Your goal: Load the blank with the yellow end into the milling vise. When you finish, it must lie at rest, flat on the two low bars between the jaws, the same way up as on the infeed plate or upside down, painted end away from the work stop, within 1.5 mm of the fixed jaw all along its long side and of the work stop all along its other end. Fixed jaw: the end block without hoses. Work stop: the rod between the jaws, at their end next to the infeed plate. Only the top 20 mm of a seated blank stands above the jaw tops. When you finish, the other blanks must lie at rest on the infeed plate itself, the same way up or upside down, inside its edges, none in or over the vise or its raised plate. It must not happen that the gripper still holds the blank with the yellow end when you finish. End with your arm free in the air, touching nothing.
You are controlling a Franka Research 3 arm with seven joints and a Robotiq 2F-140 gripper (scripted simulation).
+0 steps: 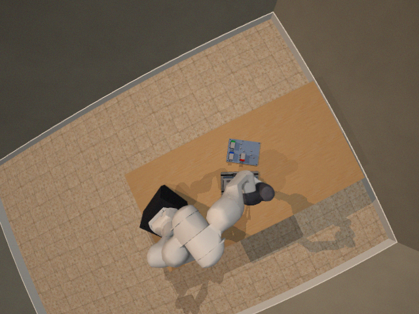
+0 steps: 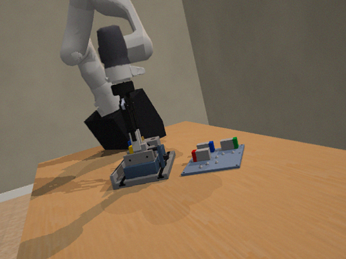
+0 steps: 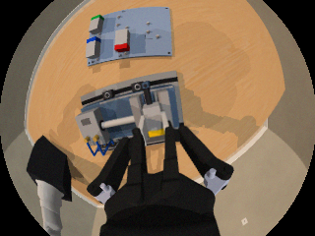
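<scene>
My gripper is now 4 cm above the yellow-ended blank. From my hand the other things lie so: infeed plate (11 cm ahead, 22 cm to the left, 13 cm below); red-ended blank (8 cm ahead, 19 cm to the left, 11 cm below); blue-ended blank (2 cm ahead, 26 cm to the left, 11 cm below).
</scene>
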